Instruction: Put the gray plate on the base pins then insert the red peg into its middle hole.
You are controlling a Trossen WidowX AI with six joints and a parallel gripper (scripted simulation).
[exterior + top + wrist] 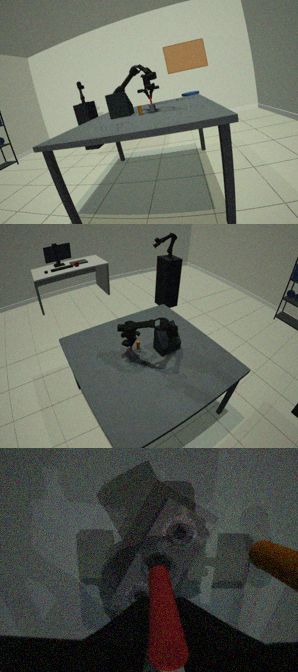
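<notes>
My gripper tip is right at the red peg. Also, from my gripper tip: orange cylinder: 100 mm behind, 60 mm to the right, 70 mm below; gray plate: 70 mm below.
</notes>
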